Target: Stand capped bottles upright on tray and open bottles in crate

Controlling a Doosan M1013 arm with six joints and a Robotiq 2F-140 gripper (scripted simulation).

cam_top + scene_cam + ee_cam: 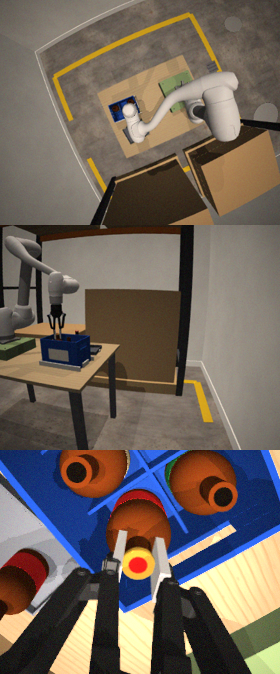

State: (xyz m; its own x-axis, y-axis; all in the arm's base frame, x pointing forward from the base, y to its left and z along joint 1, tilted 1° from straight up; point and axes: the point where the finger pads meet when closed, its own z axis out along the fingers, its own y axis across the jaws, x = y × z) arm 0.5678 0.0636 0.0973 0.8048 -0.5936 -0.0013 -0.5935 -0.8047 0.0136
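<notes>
The brown capped bottle lies 8 cm below my hand. The rest, counted from my hand: grey tray 24 cm to the left, 17 cm below, 4 cm ahead; then blue crate 10 cm below, 10 cm ahead, 3 cm to the right; then uncapped bottle 19 cm ahead, 9 cm below, 6 cm to the right.
</notes>
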